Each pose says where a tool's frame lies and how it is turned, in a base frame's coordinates. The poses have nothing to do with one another.
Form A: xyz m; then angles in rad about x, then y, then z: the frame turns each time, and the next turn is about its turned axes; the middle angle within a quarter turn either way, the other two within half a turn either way.
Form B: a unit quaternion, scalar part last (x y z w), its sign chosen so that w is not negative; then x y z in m. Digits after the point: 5 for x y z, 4 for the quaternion.
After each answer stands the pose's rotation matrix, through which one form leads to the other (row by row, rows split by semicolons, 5 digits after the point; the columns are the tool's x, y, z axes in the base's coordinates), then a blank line. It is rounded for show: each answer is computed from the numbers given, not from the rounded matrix.
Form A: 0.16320 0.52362 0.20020 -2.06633 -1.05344 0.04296
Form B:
-0.7479 -0.2414 0.4412 0.4333 0.16320 0.52362 0.20020
0.49413 -0.02124 -0.86913; 0.74346 -0.50790 0.43509; -0.45067 -0.86115 -0.23518

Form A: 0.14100 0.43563 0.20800 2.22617 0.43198 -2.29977
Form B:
0.2716 0.8384 -0.3154 0.3518 0.14100 0.43563 0.20800
-0.60492 0.67734 0.41867; 0.23347 0.65353 -0.71999; -0.76130 -0.33779 -0.55347

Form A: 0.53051 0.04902 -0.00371 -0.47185 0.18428 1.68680
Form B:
-0.0879 0.2333 0.7088 0.6598 0.53051 0.04902 -0.00371
-0.11378 -0.97646 0.18324; 0.89438 -0.02037 0.44684; -0.43259 0.21473 0.87565

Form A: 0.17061 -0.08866 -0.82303 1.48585 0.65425 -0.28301
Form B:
0.6008 0.3246 0.1168 0.7211 0.17061 -0.08866 -0.82303
0.76194 0.22158 0.60856; 0.55856 0.25080 -0.79064; -0.32782 0.94234 0.06732

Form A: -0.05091 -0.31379 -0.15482 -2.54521 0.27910 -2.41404
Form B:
0.3750 0.8701 0.3192 0.0207 -0.05091 -0.31379 -0.15482
-0.71791 0.63931 0.27549; 0.66579 0.51498 0.53992; 0.20330 0.57103 -0.79536

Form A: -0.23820 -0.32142 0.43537 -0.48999 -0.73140 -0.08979
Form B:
-0.2107 -0.3567 0.0460 0.9090 -0.23820 -0.32142 0.43537
0.74124 0.06674 -0.66791; 0.23395 0.90697 0.35025; 0.62915 -0.41588 0.65667

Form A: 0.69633 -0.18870 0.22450 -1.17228 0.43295 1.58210
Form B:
-0.2526 0.5100 0.4950 0.6566 0.69633 -0.18870 0.22450
-0.01026 -0.90767 0.41955; 0.39240 0.38226 0.83660; -0.91974 0.17321 0.35225

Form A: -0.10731 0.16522 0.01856 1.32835 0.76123 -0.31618
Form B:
0.5191 0.3790 0.1110 0.7580 -0.10731 0.16522 0.01856
0.68810 0.22512 0.68981; 0.56179 0.43639 -0.70281; -0.45924 0.87114 0.17381

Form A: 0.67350 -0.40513 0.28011 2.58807 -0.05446 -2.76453
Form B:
0.1875 0.9432 -0.2732 0.0255 0.67350 -0.40513 0.28011
-0.92837 0.36765 -0.05443; 0.33982 0.78038 -0.52491; -0.15050 -0.50581 -0.84942

